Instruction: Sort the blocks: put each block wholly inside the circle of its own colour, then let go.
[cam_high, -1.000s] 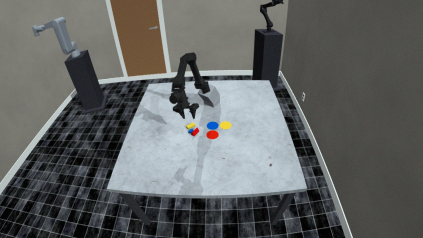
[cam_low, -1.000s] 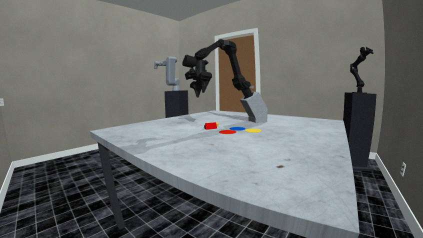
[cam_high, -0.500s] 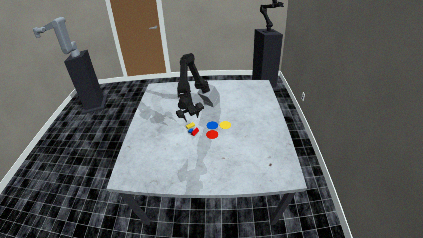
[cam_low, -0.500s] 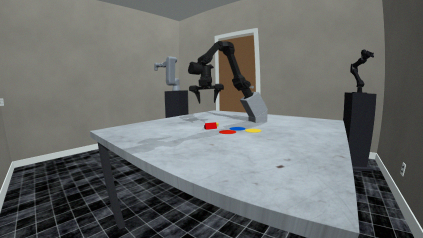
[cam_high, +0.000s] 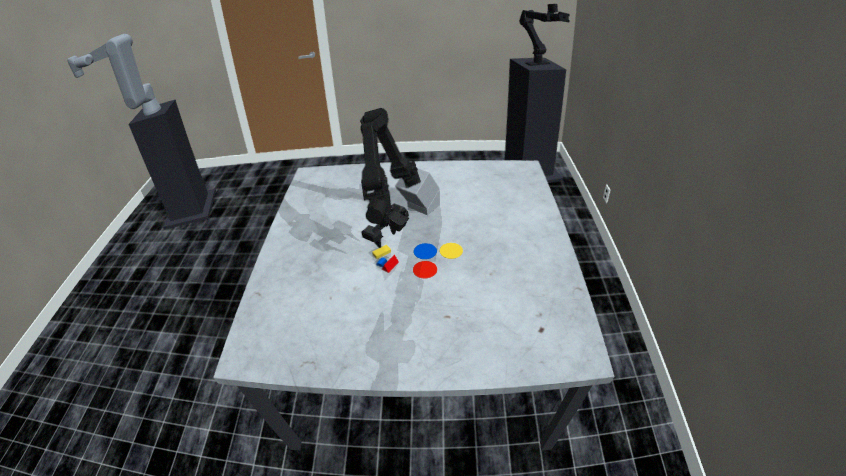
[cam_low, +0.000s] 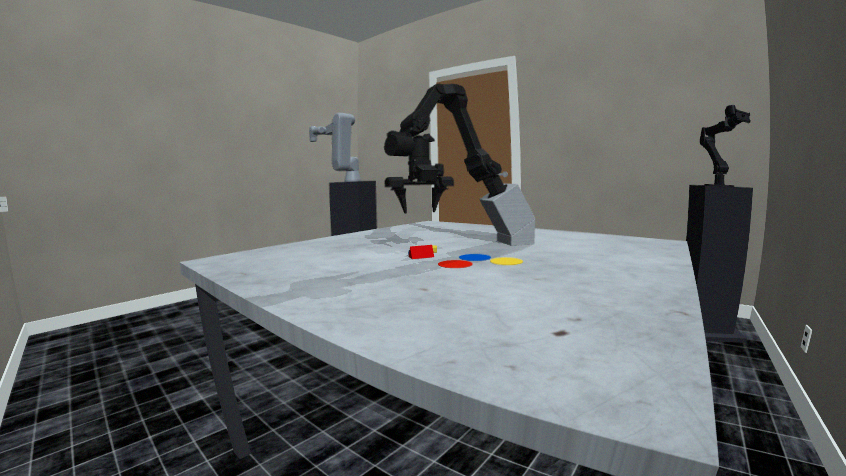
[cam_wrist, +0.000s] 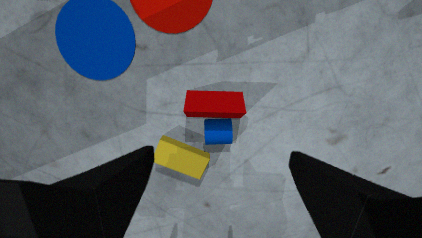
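Now: hand 150 mm above the red block. From my hand the other things lie so: small blue block 150 mm below, 30 mm to the right, 20 mm behind; then yellow block 150 mm below, 80 mm behind, 20 mm to the right; then red circle 160 mm below, 120 mm to the left, 60 mm ahead.
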